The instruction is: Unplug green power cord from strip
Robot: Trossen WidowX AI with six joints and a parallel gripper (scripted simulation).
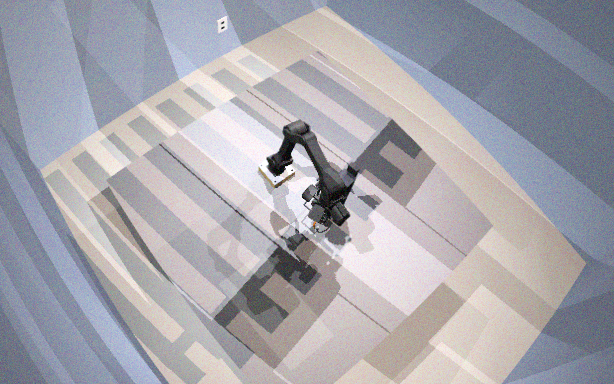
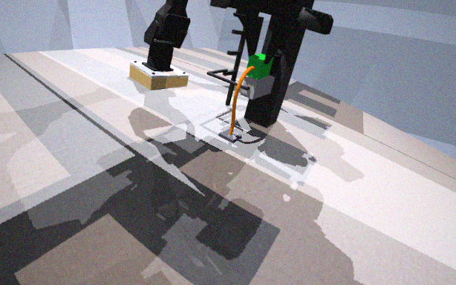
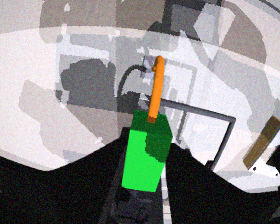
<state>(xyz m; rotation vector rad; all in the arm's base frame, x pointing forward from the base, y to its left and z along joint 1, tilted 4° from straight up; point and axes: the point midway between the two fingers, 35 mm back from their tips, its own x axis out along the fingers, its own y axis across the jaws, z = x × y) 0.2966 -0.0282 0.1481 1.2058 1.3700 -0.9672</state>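
My gripper tip is now 1 cm past the green plug and 3 cm to the right of it. The rest, counted from my gripper tip: grey plate (3 cm to the right, 13 cm below); then black ladder-like rack (10 cm behind, 8 cm to the left, 1 cm above).
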